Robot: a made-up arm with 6 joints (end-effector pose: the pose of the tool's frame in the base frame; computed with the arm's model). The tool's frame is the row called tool. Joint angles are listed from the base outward.
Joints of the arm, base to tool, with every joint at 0 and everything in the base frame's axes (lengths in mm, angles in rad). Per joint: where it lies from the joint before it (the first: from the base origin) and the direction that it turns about. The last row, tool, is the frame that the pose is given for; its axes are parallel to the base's.
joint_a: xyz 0 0 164.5 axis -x
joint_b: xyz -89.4 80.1 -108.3 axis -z
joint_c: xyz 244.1 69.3 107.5 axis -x
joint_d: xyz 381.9 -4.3 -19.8 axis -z
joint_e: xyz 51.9 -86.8 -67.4 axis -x
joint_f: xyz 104.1 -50 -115.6 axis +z
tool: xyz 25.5 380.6 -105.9
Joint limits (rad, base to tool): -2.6..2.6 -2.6..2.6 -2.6..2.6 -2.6..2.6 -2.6..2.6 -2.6..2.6
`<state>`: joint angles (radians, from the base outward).
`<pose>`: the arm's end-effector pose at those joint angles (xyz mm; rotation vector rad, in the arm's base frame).
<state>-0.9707 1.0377 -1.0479 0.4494 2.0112 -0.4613</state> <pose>317.0 155.0 -627.6 -0.0769 1.2791 -0.8095</pose>
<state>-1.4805 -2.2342 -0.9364 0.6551 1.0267 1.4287</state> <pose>-432.4 214.9 331.8 -0.4714 -1.4609 2.6378</pose>
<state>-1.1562 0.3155 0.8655 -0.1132 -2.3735 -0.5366</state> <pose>935.7 -223.5 225.3 2.6055 0.7770 -0.5129</pose>
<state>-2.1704 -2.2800 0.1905 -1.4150 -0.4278 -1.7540</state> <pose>-1003.0 139.0 735.4 0.9877 -1.7356 0.9043</pose>
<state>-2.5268 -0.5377 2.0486 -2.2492 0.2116 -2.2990</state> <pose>734.8 180.3 564.6 0.5843 -0.5820 -0.4175</pose>
